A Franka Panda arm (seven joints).
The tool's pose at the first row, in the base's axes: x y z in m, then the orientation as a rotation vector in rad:
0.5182 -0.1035 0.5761 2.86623 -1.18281 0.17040
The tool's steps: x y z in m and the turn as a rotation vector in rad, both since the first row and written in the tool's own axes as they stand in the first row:
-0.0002 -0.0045 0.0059 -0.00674 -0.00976 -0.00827
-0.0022 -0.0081 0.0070 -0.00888 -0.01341 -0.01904
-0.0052 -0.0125 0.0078 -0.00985 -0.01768 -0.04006
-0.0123 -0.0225 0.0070 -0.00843 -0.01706 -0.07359
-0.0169 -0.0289 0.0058 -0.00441 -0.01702 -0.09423
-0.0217 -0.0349 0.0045 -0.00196 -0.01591 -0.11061
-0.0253 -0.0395 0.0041 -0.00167 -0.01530 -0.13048
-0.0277 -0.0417 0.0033 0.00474 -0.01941 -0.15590
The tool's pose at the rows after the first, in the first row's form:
0.5217 -0.1006 0.5703 2.86903 -1.17069 0.15205
0.5230 -0.0967 0.5690 2.87445 -1.15507 0.14519
0.5240 -0.0916 0.5679 2.88632 -1.12484 0.13787
0.5260 -0.0794 0.5679 2.90408 -1.07593 0.13855
0.5272 -0.0716 0.5686 2.91749 -1.04643 0.14045
0.5279 -0.0639 0.5694 2.92682 -1.02258 0.14300
0.5286 -0.0581 0.5694 2.93585 -0.99310 0.14334
0.5284 -0.0548 0.5700 2.95435 -0.95710 0.14065

